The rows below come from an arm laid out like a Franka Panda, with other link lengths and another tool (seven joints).
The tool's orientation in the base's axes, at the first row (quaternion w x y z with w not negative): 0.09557, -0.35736, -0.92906, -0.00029
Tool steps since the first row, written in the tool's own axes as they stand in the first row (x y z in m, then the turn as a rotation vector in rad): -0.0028, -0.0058, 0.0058, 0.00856, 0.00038, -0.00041; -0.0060, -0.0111, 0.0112, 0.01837, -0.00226, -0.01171; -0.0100, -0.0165, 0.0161, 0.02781, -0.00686, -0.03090; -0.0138, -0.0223, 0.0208, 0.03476, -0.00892, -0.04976; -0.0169, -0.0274, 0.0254, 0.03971, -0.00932, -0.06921; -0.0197, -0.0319, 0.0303, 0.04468, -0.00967, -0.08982; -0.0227, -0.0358, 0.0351, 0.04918, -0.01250, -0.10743
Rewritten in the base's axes. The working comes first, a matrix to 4 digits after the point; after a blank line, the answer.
The tool's axes in the first row as the columns of a matrix, in the base's axes (used below as rounded here):
-0.7263, 0.6641, -0.1774
0.6640, 0.7446, 0.0688
0.1778, -0.0678, -0.9817

-0.0028, -0.0058, -0.0058, -0.00589, 0.00594, 0.00190; -0.0050, -0.0115, -0.0113, -0.01277, 0.00971, 0.01492; -0.0066, -0.0178, -0.0165, -0.01927, 0.01123, 0.03574; -0.0085, -0.0243, -0.0214, -0.02234, 0.01302, 0.05563; -0.0104, -0.0299, -0.0261, -0.02275, 0.01467, 0.07564; -0.0123, -0.0347, -0.0311, -0.02294, 0.01629, 0.09678; -0.0135, -0.0393, -0.0361, -0.02496, 0.01596, 0.11506
